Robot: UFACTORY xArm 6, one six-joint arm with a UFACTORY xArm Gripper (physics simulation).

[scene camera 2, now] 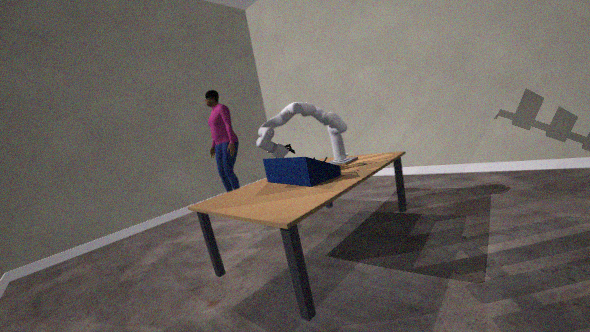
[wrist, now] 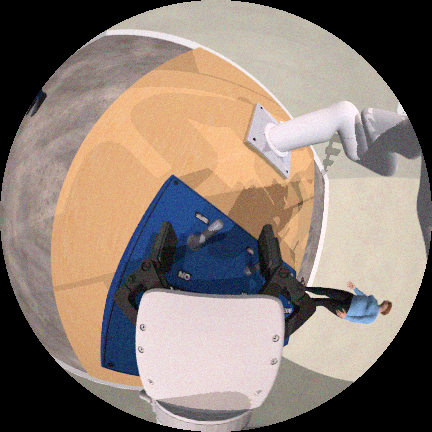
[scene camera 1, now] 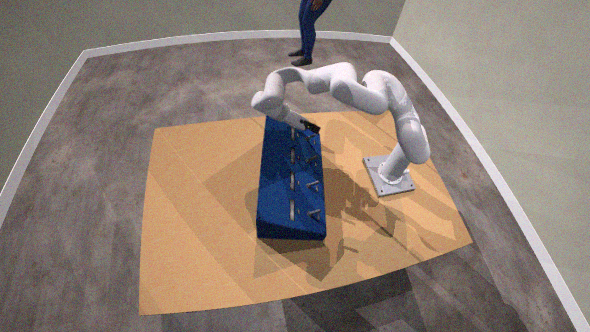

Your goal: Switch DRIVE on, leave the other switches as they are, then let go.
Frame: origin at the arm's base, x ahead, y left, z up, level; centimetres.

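Seen in the pictures: gripper, fingertip midpoint: [scene camera 2: 290, 156] [wrist: 216, 231] [scene camera 1: 312, 129]; arm's base, link origin: [scene camera 2: 340, 160] [wrist: 275, 139] [scene camera 1: 389, 173].
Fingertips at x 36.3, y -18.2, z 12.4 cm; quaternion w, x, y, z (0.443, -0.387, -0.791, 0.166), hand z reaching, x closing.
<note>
Offsets run from my fingertips to a thing's middle. Level surfaces: height alone.
A blue sloped switch box @(dy +17.4, dx +11.9, dz -8.3 cm) [scene camera 1: 274, 190] [scene camera 2: 285, 170] [wrist: 117, 335] stands on the table, with several grey lever switches in a row. My gripper [scene camera 1: 312, 128] [scene camera 2: 290, 148] [wrist: 216, 231] is open over the box's far end in the first scene view. In the wrist view the end lever @(dy +1.1, dx +0.3, dz -3.4 cm) [wrist: 206, 234] lies in the gap between the spread fingers, apart from both. A second lever @(dy +12.9, dx +2.3, dz -3.4 cm) [wrist: 251, 270] shows beside the right finger. The two levers nearest the first scene camera [scene camera 1: 313, 185] [scene camera 1: 314, 213] stand away from the gripper. The name labels are too small or hidden, so I cannot tell which switch is DRIVE.
The wooden table @(dz -14.5 cm) [scene camera 1: 200, 240] [scene camera 2: 240, 205] [wrist: 100, 210] carries the box and the arm's base plate [scene camera 1: 392, 189] [wrist: 256, 131]. The arm arches over the box. A person in a pink top [scene camera 2: 218, 125] stands behind the table. A person in blue [wrist: 363, 308] shows in the wrist view.
</note>
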